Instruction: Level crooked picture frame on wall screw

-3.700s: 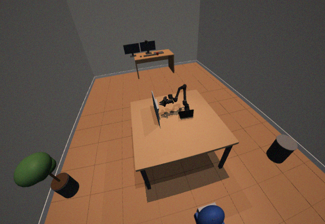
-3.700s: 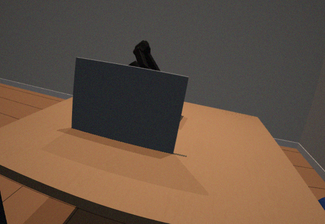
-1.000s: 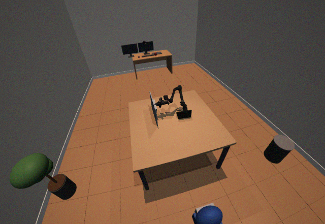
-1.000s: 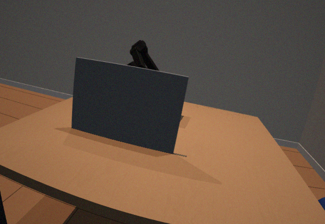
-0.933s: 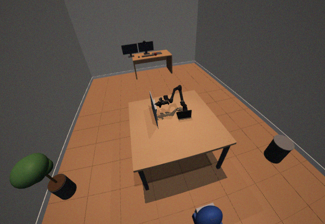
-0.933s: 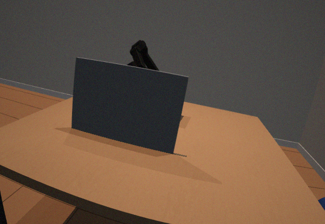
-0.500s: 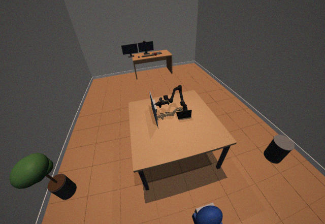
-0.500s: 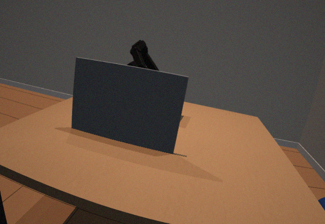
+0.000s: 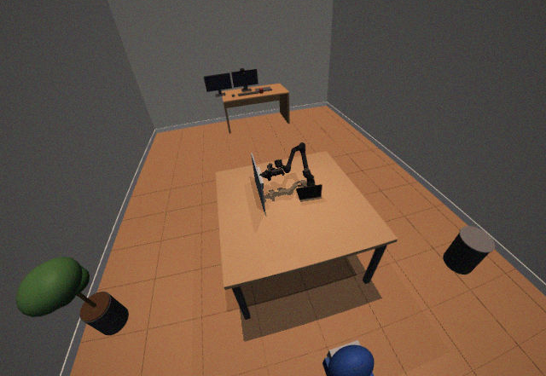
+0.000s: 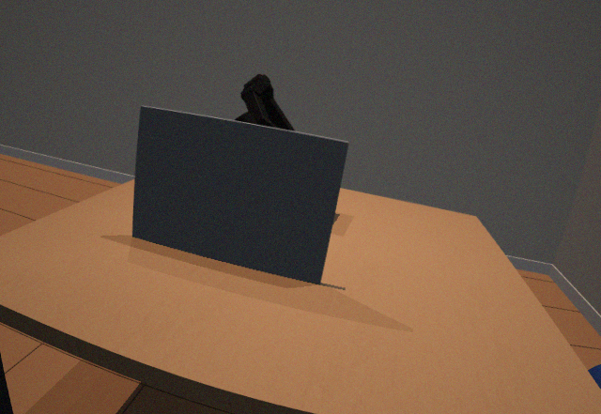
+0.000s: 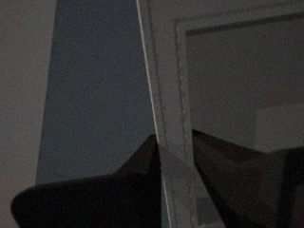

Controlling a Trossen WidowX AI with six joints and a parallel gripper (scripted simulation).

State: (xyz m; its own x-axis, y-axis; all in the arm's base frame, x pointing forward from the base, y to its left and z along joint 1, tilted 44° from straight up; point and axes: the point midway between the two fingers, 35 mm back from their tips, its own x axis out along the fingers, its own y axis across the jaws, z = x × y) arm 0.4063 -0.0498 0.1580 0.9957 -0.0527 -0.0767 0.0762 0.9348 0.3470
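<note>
The picture frame lies 20 mm to the right of my gripper tip and 50 mm below it. Also, from my gripper tip: blue-grey wall panel: 10 mm ahead, 10 mm to the right, 70 mm below.
</note>
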